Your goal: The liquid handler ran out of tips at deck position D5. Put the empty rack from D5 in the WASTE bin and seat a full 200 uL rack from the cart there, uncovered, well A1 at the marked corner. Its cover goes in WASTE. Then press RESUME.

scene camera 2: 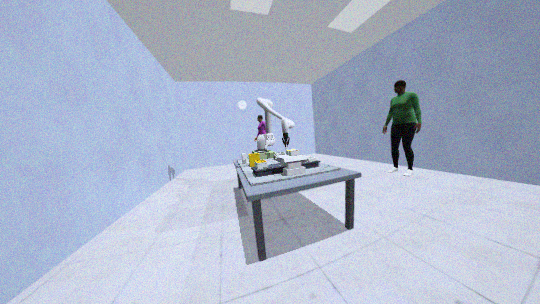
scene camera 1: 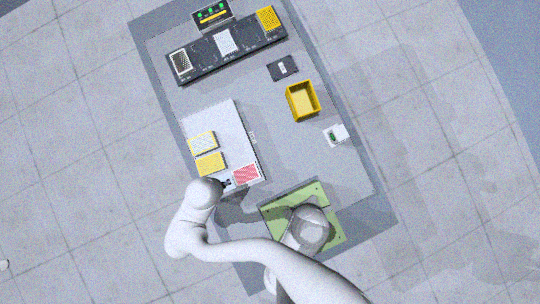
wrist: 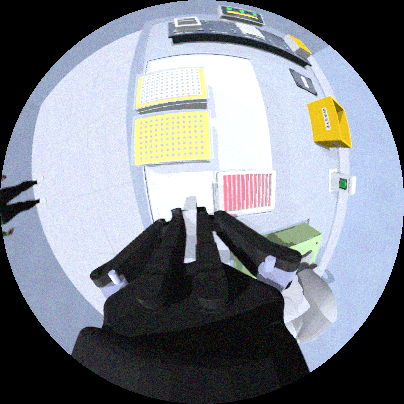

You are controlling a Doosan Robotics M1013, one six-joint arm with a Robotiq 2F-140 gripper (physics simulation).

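Seen in the pictures: gripper, fingertip midpoint: (scene camera 2: 286, 149) (wrist: 192, 204); arm's base at its link origin: (scene camera 2: 262, 151).
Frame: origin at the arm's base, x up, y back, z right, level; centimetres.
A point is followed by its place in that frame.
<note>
My gripper (scene camera 1: 227, 183) {x 2.4, y -33.2, z -27.1 cm} (scene camera 2: 286, 145) {x 2.4, y -33.2, z -27.1 cm} (wrist: 192, 204) {x 2.4, y -33.2, z -27.1 cm} is shut and empty, above a plain white rectangle (wrist: 182, 185) {x -2.5, y -36.0, z -28.5 cm} at the cart's near left corner. The cart (scene camera 1: 225, 117) {x -3.9, y -62.7, z -12.2 cm} (wrist: 240, 100) {x -3.9, y -53.3, z -12.7 cm} bears a yellow-rimmed rack with pale wells (scene camera 1: 202, 143) {x 2.9, y -55.2, z -27.2 cm} (wrist: 171, 87) {x 2.9, y -54.0, z -27.1 cm}, a yellow rack (scene camera 1: 210, 163) {x 2.8, y -45.0, z -28.1 cm} (wrist: 172, 137) {x 2.9, y -44.3, z -28.1 cm} and a red-and-white rack (scene camera 1: 246, 173) {x -1.7, y -33.0, z -15.6 cm} (wrist: 247, 191) {x -1.4, y -32.7, z -16.1 cm}. A yellow-topped rack (scene camera 1: 268, 18) {x 1.7, y -97.0, z 30.1 cm} (wrist: 301, 45) sits at the deck's right end; its tips cannot be made out. The WASTE bin (scene camera 1: 291, 106) {x -5.1, y -52.4, z 19.9 cm} (wrist: 320, 134) {x -5.6, y -47.1, z 18.9 cm} stands upright; its interior looks empty in scene camera 1. The green button (scene camera 1: 332, 136) {x -0.4, y -29.4, z 29.9 cm} (wrist: 343, 184) {x -1.1, y -28.9, z 29.8 cm} is on a white box.
The dark deck (scene camera 1: 202, 54) {x -4.3, y -98.4, z -8.0 cm} (wrist: 215, 32) {x -4.2, y -89.0, z -10.6 cm} also holds a dark-and-white rack (scene camera 1: 181, 62) {x -2.0, y -98.7, z -19.4 cm} and a white rack (scene camera 1: 225, 42) {x -3.0, y -97.9, z 5.5 cm}. Behind it stands a display with green lights (scene camera 1: 212, 15) {x 2.2, y -111.7, z 5.7 cm} (wrist: 241, 14). A dark flat plate (scene camera 1: 290, 72) {x -9.1, y -69.6, z 29.0 cm} (wrist: 303, 81) {x -9.1, y -73.5, z 25.6 cm} lies between deck and bin. The arm stands on a green base (scene camera 1: 277, 207) {x -1.3, y -11.4, z -9.9 cm}.
</note>
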